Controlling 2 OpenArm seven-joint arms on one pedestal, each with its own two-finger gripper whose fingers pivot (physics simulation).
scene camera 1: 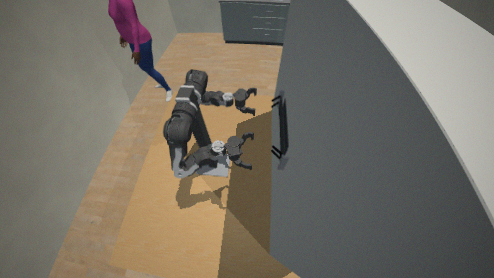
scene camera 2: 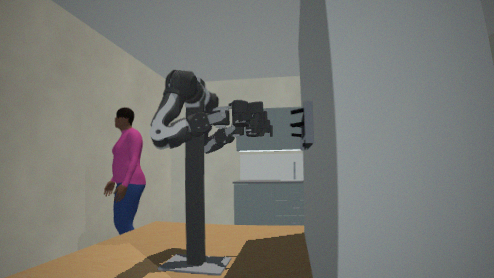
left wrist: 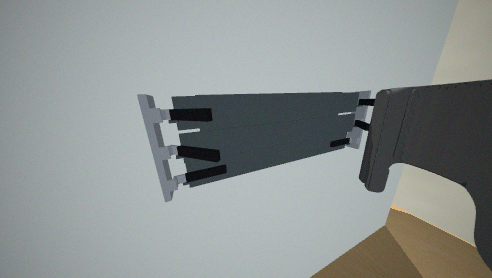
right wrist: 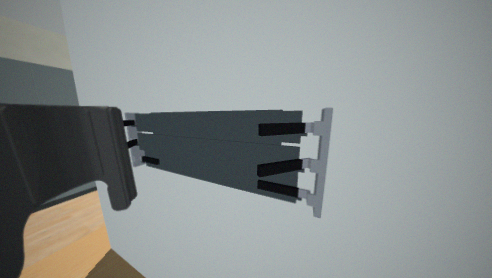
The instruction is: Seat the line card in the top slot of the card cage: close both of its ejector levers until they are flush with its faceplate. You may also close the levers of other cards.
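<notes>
The card cage (scene camera 1: 284, 127) (scene camera 2: 308, 125) hangs on the tall grey wall. The top card's dark faceplate (left wrist: 275, 107) (right wrist: 210, 124) spans its upper part. Its black levers show at the near end, as the top left lever (left wrist: 191, 115) in the left wrist view and the top right lever (right wrist: 281, 129) in the right wrist view. In scene camera 2 the top lever (scene camera 2: 297, 111) and two lower ones stand out from the cage. My left gripper (scene camera 1: 256, 102) and right gripper (scene camera 1: 252, 151) are open and empty, apart from the levers. They overlap in scene camera 2.
Lower levers (left wrist: 198, 153) (right wrist: 280, 167) also show at both ends of the cage. The grey wall (scene camera 1: 340, 200) (scene camera 2: 400, 150) rises beside it. A person (scene camera 1: 132, 30) (scene camera 2: 129, 160) stands behind the robot. A cabinet (scene camera 1: 255, 22) (scene camera 2: 265, 202) stands at the back.
</notes>
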